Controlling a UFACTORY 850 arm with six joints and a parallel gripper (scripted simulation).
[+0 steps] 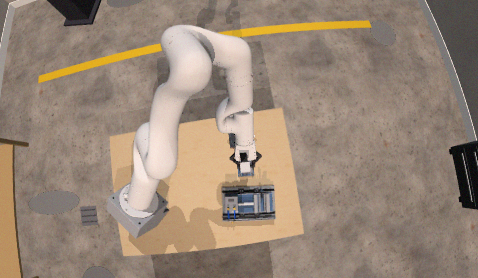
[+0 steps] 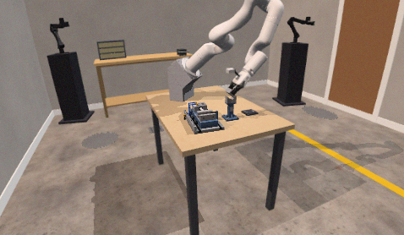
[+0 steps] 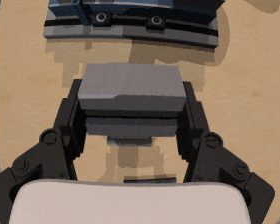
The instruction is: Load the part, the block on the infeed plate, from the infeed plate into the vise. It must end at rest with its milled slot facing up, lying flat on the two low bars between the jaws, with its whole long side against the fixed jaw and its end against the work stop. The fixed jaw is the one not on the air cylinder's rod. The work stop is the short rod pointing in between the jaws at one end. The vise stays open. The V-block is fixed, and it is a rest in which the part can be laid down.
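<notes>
Right now the part is right at my hand. Also, from my hand: white cylinder rod (20 cm to the right, 12 cm below, 2 cm ahead); work stop (14 cm to the right, 10 cm below, 10 cm ahead); grey vise jaw (19 cm to the right, 12 cm below, 7 cm ahead).
</notes>
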